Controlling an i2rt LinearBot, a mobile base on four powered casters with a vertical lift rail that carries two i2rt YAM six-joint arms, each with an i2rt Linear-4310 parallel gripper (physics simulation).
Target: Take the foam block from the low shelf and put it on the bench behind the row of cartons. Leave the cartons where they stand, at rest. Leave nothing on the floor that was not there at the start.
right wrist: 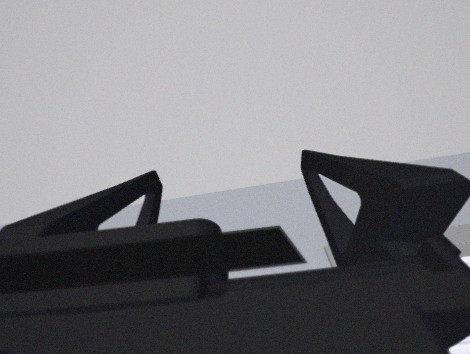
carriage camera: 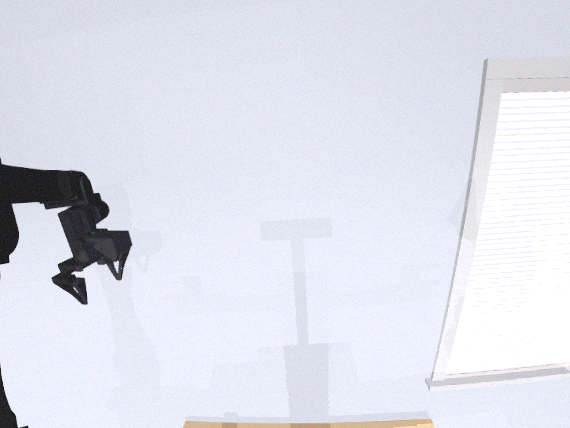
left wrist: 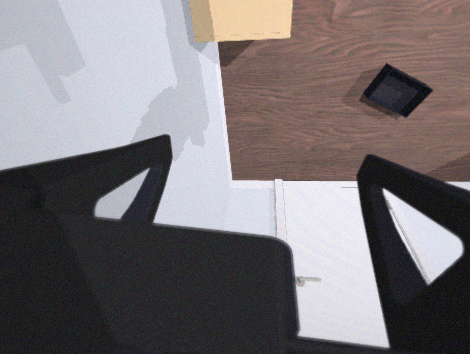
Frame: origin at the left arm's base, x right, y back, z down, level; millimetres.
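Seen in the pictures: left gripper, between the fingertips: [carriage camera: 103, 291] [left wrist: 265, 155]; right gripper, between the fingertips: [right wrist: 229, 168].
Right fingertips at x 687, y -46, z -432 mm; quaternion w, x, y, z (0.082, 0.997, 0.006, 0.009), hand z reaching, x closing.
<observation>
A point is followed by its place in that frame.
The pale wooden bench [carriage camera: 360, 425] @[x 611, y -591, z 871 mm] [left wrist: 255, 20] @[x -208, y -408, z 870 mm] shows as a thin strip of its top at the bottom of the carriage view, and as one corner at the top of the left wrist view. My left gripper [carriage camera: 102, 290] @[x -121, y -363, z -118 mm] [left wrist: 265, 155] @[x -121, y -363, z -118 mm] is open and empty. It is raised in the air in front of the wall, at the left of the carriage view and apart from the bench. My right gripper [right wrist: 229, 168] @[x 687, y -46, z -432 mm] is open and empty, pointing toward a plain grey surface. The foam block, the low shelf and the cartons do not show in these views.
A small dark open tray [left wrist: 416, 102] @[x -829, y 548, z 1413 mm] lies on the brown wood floor [left wrist: 295, 125] @[x -983, y -181, z 1481 mm], right of the bench corner in the left wrist view. A white door [left wrist: 330, 225] @[x -1519, y 40, z 991 mm] with a handle stands beyond the floor's edge. A window frame [carriage camera: 475, 215] @[x 977, y -621, z -148 mm] is on the pale wall [carriage camera: 300, 125] @[x 393, y -658, z -471 mm].
</observation>
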